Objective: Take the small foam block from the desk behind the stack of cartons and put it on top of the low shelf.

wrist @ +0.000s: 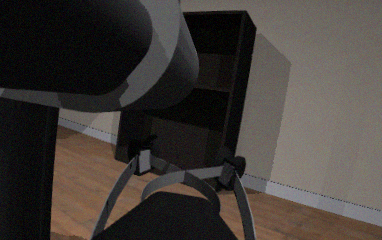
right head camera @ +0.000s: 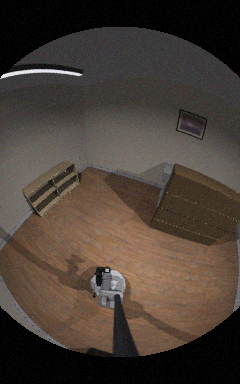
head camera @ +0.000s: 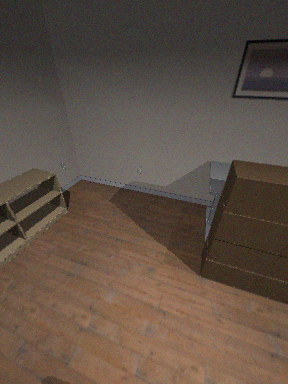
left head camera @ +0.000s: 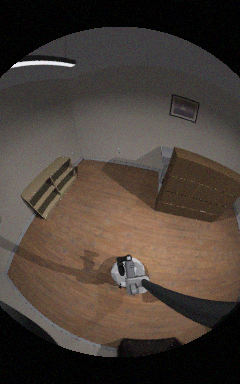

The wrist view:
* my gripper: 187, 153
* tall dark bookcase: 190, 133
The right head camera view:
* low tan shelf: 44, 199
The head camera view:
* grey desk: 219, 171
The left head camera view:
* low tan shelf: 45, 199
